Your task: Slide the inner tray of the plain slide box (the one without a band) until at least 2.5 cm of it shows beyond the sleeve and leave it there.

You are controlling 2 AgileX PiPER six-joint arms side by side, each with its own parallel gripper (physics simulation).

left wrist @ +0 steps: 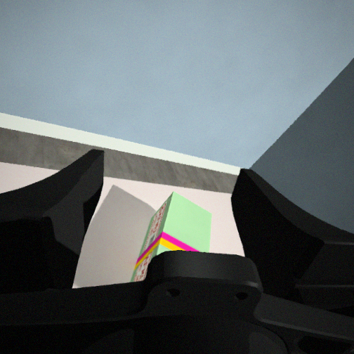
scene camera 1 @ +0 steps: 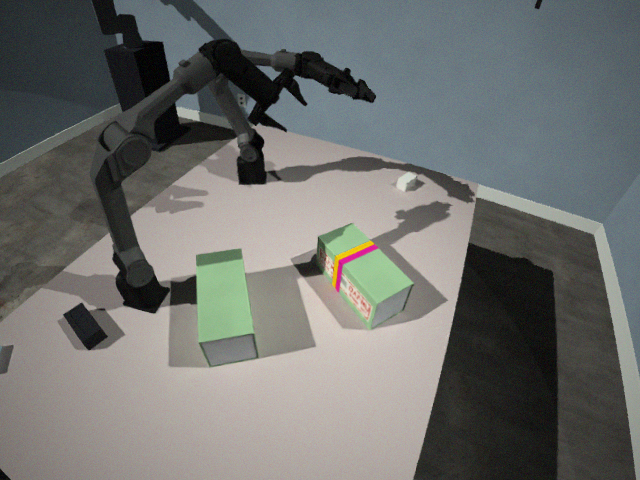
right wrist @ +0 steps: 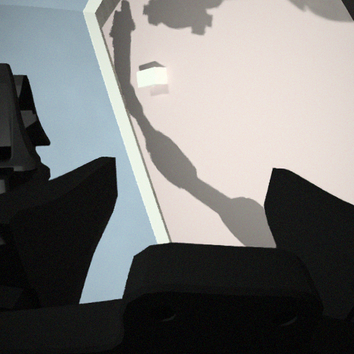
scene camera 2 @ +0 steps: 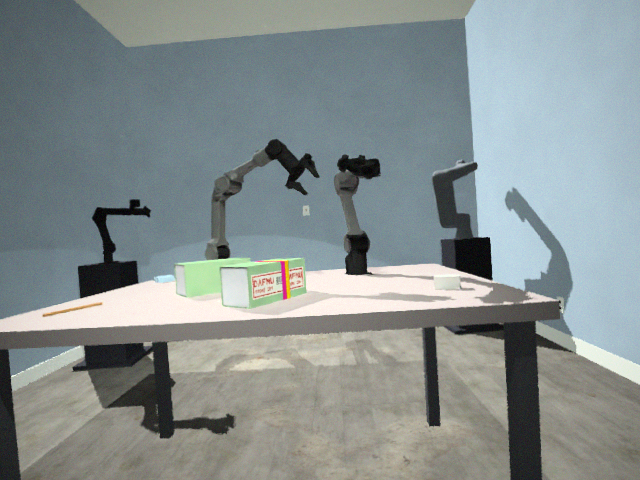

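The plain green slide box (scene camera 1: 223, 299) (scene camera 2: 201, 277) lies on the table. Its pale tray end (scene camera 1: 229, 350) (scene camera 2: 179, 279) looks flush with the sleeve; its far end is hidden. The green box with a yellow and magenta band (scene camera 1: 388, 277) (scene camera 2: 266, 283) (left wrist: 187, 219) lies beside it, at an angle and apart. My left gripper (scene camera 1: 369, 96) (left wrist: 171, 175) is open and empty, high above the table and away from both boxes. My right gripper (scene camera 1: 295, 117) (scene camera 2: 312, 184) (right wrist: 192, 181) is open and empty, raised high, beyond the boxes in scene camera 1.
A white block (scene camera 1: 407, 181) (scene camera 2: 446, 282) (right wrist: 152, 76) sits near a table edge. A black block (scene camera 1: 85, 325) lies near the right arm's base. A light blue object (scene camera 2: 164, 279) and an orange stick (scene camera 2: 72, 308) lie on the table (scene camera 1: 310, 413) (scene camera 2: 387, 305).
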